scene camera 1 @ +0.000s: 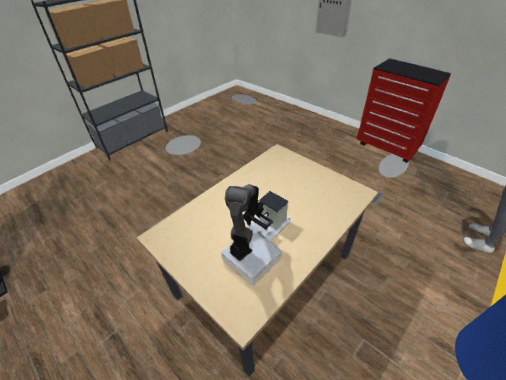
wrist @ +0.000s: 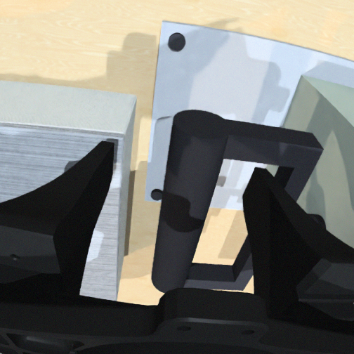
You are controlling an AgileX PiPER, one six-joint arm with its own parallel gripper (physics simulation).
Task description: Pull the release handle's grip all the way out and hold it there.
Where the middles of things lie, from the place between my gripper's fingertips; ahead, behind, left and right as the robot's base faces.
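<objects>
There is the pale base plate point(wrist: 244, 77), and counted from my hand it is 100 mm ahead, 30 mm to the right and 100 mm below.
</objects>
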